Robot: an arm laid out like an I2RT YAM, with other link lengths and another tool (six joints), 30 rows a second.
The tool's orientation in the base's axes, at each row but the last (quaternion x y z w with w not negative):
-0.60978 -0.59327 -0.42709 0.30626
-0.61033 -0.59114 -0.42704 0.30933
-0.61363 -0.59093 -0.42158 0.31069
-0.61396 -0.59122 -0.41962 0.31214
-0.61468 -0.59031 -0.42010 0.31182
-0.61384 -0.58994 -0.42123 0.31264
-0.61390 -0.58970 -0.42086 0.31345
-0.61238 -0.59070 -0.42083 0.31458
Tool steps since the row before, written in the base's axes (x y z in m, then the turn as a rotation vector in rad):
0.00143 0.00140 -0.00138 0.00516 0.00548 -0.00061
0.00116 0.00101 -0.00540 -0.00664 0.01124 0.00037
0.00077 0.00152 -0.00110 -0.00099 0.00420 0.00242
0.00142 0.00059 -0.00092 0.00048 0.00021 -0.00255
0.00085 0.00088 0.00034 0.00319 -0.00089 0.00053
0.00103 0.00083 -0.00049 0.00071 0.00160 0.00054
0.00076 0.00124 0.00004 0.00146 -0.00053 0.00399
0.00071 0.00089 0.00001 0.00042 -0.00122 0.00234
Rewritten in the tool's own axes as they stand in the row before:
-0.00067 0.00107 0.00208 0.00164 0.00441 0.00591
-0.00440 0.00035 0.00347 0.00589 -0.00773 0.00872
-0.00031 0.00047 0.00195 0.00414 -0.00115 0.00245
-0.00061 0.00124 0.00114 -0.00218 0.00016 0.00141
0.00067 0.00078 0.00075 -0.00010 0.00331 -0.00055
-0.00010 0.00087 0.00110 0.00118 0.00059 0.00127
0.00057 0.00062 0.00119 0.00322 0.00194 -0.00204
0.00038 0.00061 0.00088 0.00149 0.00080 -0.00206

